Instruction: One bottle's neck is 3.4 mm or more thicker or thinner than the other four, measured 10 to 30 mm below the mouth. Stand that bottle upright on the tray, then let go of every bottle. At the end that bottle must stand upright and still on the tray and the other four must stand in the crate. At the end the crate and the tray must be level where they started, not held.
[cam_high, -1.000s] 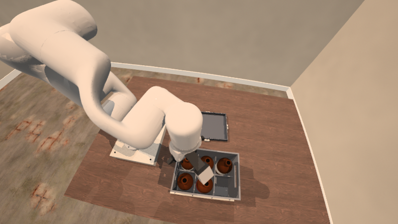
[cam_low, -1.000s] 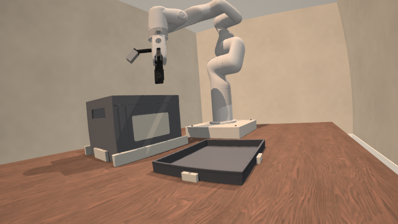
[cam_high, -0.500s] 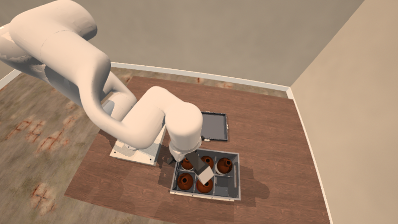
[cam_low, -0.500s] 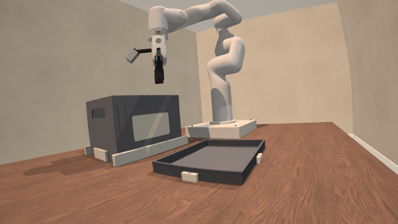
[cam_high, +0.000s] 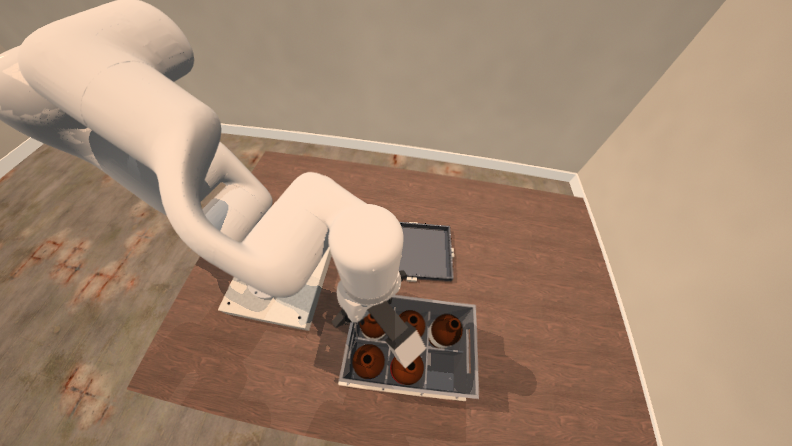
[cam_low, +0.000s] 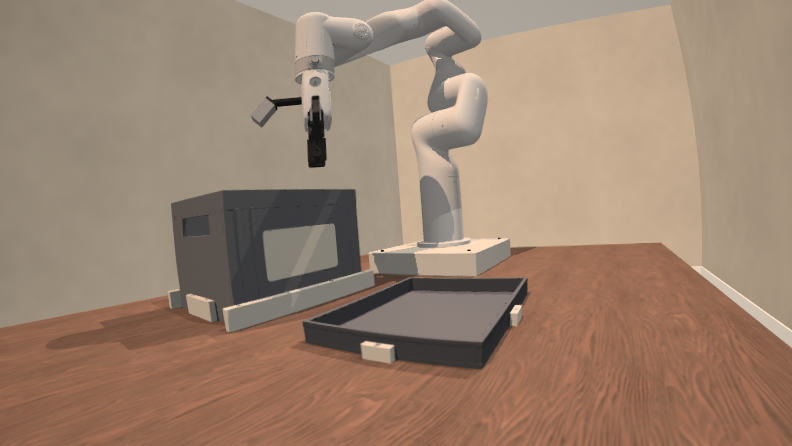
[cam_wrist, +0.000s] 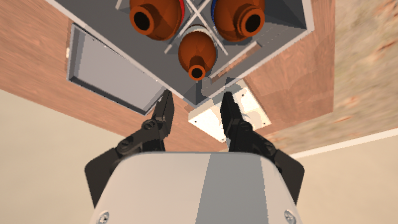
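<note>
The brown bottle is 15 cm below my hand, 9 cm ahead of it and 1 cm to the right of it. Round my hand: dark tray (23 cm to the left, 23 cm below, 13 cm ahead); then dark grey crate (16 cm below, 8 cm ahead, 6 cm to the right).
</note>
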